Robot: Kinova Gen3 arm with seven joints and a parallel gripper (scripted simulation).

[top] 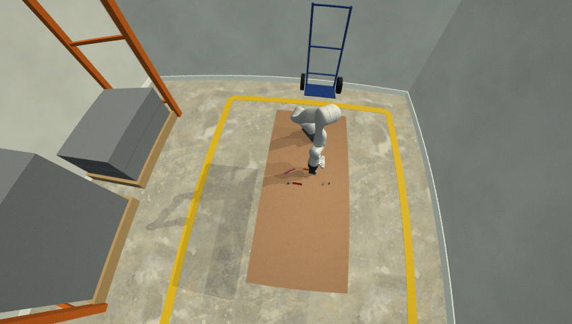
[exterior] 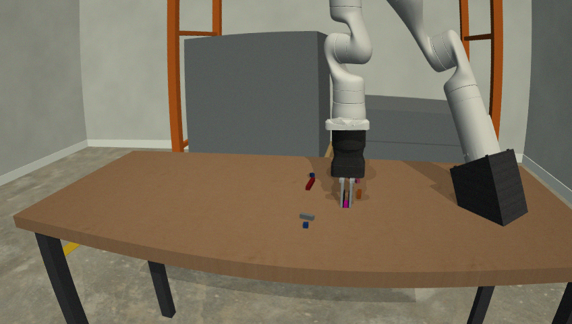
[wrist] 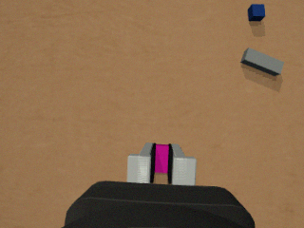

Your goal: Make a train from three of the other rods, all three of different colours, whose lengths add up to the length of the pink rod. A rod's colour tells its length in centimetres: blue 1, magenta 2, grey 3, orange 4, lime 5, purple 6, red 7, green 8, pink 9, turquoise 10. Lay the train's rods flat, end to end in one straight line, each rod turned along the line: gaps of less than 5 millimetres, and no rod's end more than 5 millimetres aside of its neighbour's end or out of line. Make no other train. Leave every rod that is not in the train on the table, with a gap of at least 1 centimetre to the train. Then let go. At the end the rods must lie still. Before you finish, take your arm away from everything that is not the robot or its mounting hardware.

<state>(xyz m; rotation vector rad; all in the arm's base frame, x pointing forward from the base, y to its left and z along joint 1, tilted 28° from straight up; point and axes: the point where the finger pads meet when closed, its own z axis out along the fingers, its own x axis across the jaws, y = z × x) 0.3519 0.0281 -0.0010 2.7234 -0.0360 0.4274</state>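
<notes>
Right now the magenta rod is 1 cm below my hand. Round my hand: red rod 13 cm to the right, 9 cm ahead, 1 cm below; then grey rod 8 cm ahead, 7 cm to the left, 1 cm below; then orange rod 6 cm to the right, 3 cm behind, 1 cm below.
</notes>
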